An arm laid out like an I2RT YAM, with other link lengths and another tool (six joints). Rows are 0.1 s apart.
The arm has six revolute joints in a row. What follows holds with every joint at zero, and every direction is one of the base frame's.
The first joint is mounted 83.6 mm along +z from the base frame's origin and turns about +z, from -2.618 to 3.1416 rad.
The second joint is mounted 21.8 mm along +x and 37 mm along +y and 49.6 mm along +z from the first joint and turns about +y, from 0 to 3.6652 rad.
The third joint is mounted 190.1 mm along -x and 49.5 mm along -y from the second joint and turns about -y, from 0 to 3.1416 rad.
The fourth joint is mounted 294 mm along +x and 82.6 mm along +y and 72 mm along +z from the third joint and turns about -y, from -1.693 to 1.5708 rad.
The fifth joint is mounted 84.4 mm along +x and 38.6 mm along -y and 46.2 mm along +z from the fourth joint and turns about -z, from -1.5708 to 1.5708 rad.
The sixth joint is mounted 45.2 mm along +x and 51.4 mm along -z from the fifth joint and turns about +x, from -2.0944 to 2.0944 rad.
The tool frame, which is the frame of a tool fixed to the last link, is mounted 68 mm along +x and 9 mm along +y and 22 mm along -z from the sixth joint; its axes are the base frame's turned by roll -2.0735, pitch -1.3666 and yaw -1.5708 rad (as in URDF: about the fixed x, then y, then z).
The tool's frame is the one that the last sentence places.
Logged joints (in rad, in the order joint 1, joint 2, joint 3, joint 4, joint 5, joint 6), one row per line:
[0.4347, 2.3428, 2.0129, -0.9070, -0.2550, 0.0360]
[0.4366, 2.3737, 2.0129, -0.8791, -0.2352, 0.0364]
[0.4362, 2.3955, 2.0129, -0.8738, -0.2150, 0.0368]
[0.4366, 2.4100, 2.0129, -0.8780, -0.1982, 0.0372]
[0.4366, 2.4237, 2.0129, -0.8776, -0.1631, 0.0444]
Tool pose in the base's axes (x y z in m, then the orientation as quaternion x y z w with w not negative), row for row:
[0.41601, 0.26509, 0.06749, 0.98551, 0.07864, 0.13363, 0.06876]
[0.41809, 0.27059, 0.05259, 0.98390, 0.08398, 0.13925, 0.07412]
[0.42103, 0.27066, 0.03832, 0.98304, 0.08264, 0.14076, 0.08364]
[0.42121, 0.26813, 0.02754, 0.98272, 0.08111, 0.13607, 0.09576]
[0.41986, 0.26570, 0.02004, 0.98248, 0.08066, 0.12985, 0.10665]
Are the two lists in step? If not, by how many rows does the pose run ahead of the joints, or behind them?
The pose runs 1 row behind the joints: the pose in row i belongs to the joints in row i - 1.
